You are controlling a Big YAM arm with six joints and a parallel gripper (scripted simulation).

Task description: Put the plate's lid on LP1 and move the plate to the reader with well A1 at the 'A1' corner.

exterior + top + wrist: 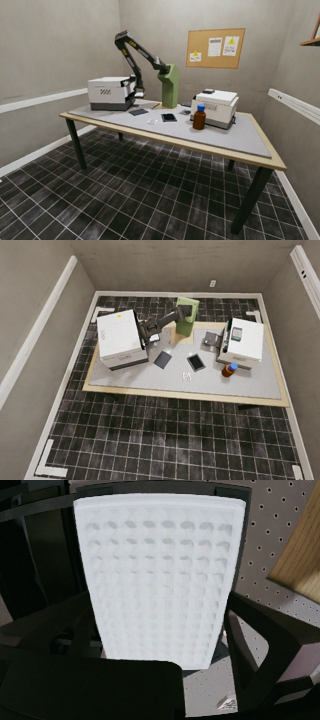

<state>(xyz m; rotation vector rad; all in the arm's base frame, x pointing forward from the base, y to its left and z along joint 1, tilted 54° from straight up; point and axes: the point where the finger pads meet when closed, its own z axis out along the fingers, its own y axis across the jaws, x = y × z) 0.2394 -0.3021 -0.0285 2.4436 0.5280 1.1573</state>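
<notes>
The white well plate lies right at my hand. The rest, counted from my hand: brown capped bottle 69 cm to the left, 33 cm ahead, 2 cm below; dark flat lid 42 cm to the left, 23 cm ahead, 12 cm below.
</notes>
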